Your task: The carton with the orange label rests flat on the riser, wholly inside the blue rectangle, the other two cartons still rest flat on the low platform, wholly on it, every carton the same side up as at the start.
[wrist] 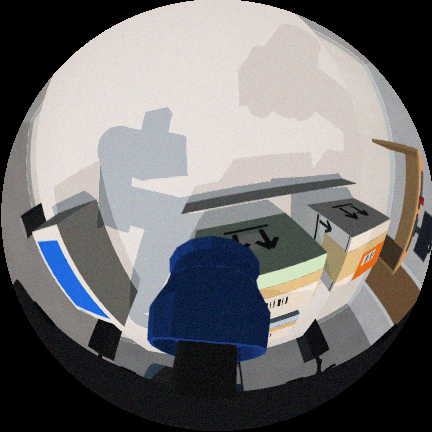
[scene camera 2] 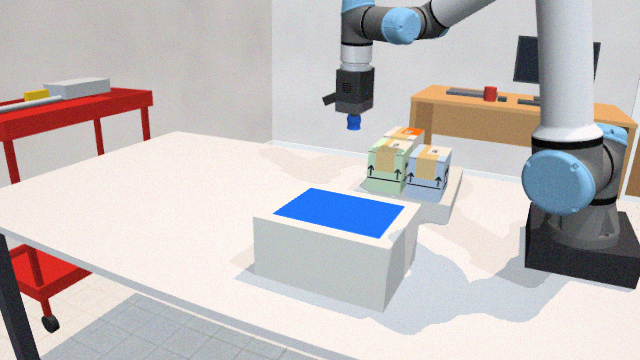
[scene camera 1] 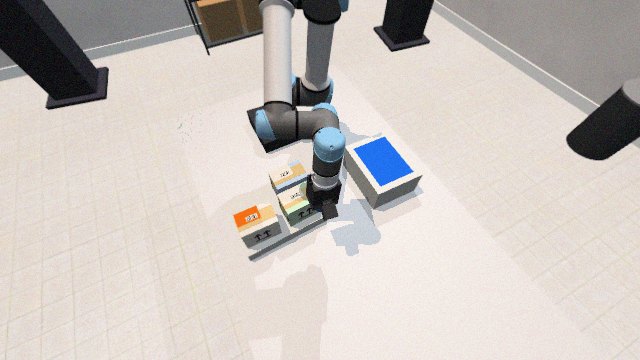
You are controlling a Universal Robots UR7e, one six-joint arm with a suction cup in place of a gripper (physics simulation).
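Places are measured from the arm's base along level axes (x back, y right, z up), in centimetres.
Where they show: end effector, tool point: (wrist: 213, 274) (scene camera 2: 353, 128); arm's base, origin of the base link: (scene camera 2: 579, 231).
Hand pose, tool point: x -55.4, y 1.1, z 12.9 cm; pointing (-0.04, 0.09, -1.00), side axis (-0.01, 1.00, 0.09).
Observation:
Each offset is from my tool point to the top centre of the thing. Level surfaces: height alone.
The carton with the orange label @[dx +5.3, dy +21.0, dz -4.2 cm] (scene camera 1: 257, 225) (scene camera 2: 412, 132) (wrist: 352, 242) stands flat at one end of the low platform @[dx +12.0, dy +13.9, dz -14.6 cm] (scene camera 1: 272, 249) (scene camera 2: 452, 200) (wrist: 270, 193). The green carton @[dx +8.6, dy +5.0, dz -4.2 cm] (scene camera 1: 290, 201) (scene camera 2: 386, 167) (wrist: 290, 241) and the blue carton @[dx +18.8, dy +5.9, dz -4.2 cm] (scene camera 1: 286, 176) (scene camera 2: 429, 172) stand upright on the platform too, close together. The riser @[dx +15.2, dy -31.3, dz -7.3 cm] (scene camera 1: 397, 192) (scene camera 2: 320, 265) (wrist: 95, 240) carries the blue rectangle @[dx +15.2, dy -31.3, dz -7.3 cm] (scene camera 1: 384, 161) (scene camera 2: 340, 212) (wrist: 70, 280), with no carton on it. My suction gripper (scene camera 1: 323, 196) (scene camera 2: 353, 122) (wrist: 207, 300) is open, holding nothing, in the air near the green carton, above carton-top height. In scene camera 1 it hides part of that carton.
The arm's black base (scene camera 1: 280, 144) (scene camera 2: 580, 260) stands on the table @[dz -19.4 cm] (scene camera 1: 425, 280) (scene camera 2: 150, 200) behind the cartons and riser. A red cart (scene camera 2: 125, 102) stands beyond the table edge. A wooden desk (scene camera 2: 465, 122) with a monitor stands behind.

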